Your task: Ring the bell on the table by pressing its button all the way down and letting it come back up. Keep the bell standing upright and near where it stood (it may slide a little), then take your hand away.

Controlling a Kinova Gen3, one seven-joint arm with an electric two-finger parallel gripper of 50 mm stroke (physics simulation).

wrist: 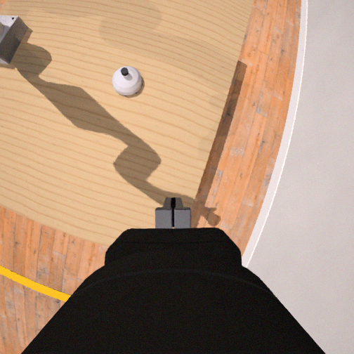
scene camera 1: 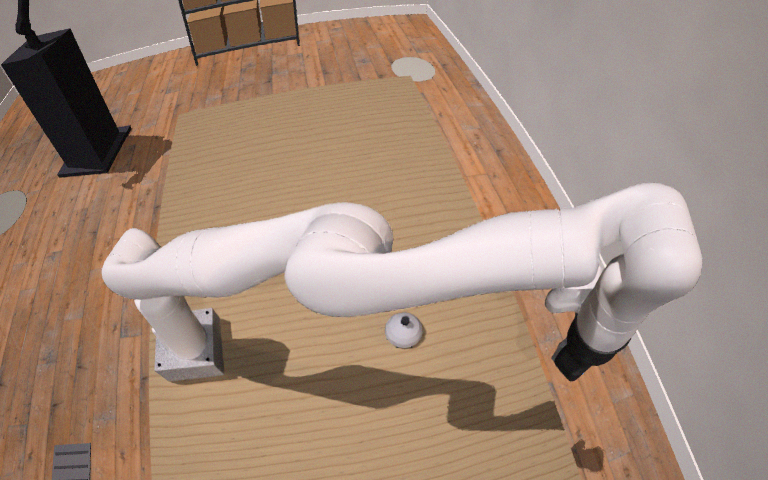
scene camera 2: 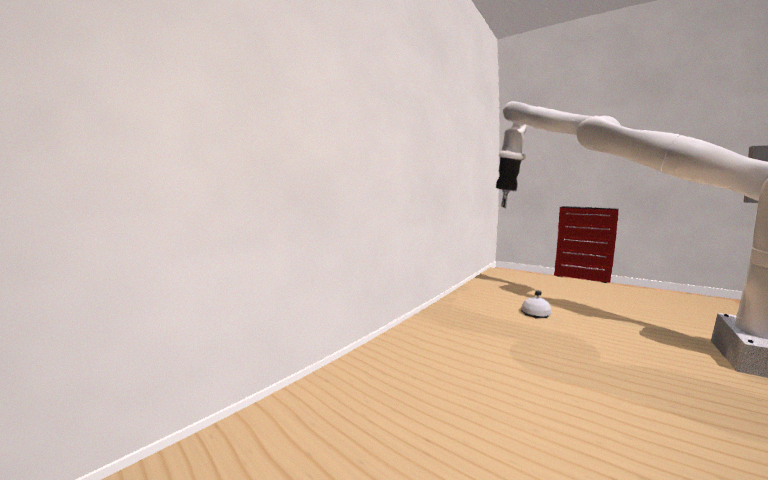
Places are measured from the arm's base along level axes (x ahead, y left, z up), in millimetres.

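Pixels of known places: gripper, fingertip midpoint: [scene camera 1: 558, 360] [scene camera 2: 503, 207]; arm's base at its link origin: [scene camera 1: 188, 341] [scene camera 2: 763, 329].
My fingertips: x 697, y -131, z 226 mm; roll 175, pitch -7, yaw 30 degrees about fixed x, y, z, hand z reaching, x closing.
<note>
Ahead of a thing's pixels: the offset from my fingertips to its top centre. Level surfaces: height alone.
A white dome-shaped bell {dx -219, dy +195, dz -228 mm} [scene camera 1: 403, 331] [scene camera 2: 536, 307] [wrist: 127, 82] stands upright on the wooden table {dz -294 mm} [scene camera 1: 317, 441] [scene camera 2: 453, 396] [wrist: 190, 30]. Its black button {dx -219, dy +195, dz -228 mm} [scene camera 1: 404, 320] [scene camera 2: 538, 293] [wrist: 125, 71] sticks up from the top of the dome. My gripper [scene camera 2: 504, 204] [wrist: 173, 207] is shut, with its two fingers together and nothing between them. It hangs high above the table's level and well to the side of the bell, apart from it, pointing down. In scene camera 1 the fingers are hidden behind the black gripper body.
The arm's grey base block [scene camera 1: 189, 370] [scene camera 2: 736, 350] [wrist: 12, 40] stands on the table. The white arm [scene camera 1: 430, 277] [scene camera 2: 628, 138] stretches out high over the table. A grey wall [scene camera 1: 679, 113] [scene camera 2: 254, 198] [wrist: 330, 150] rises beyond the table's edge on the gripper's side.
</note>
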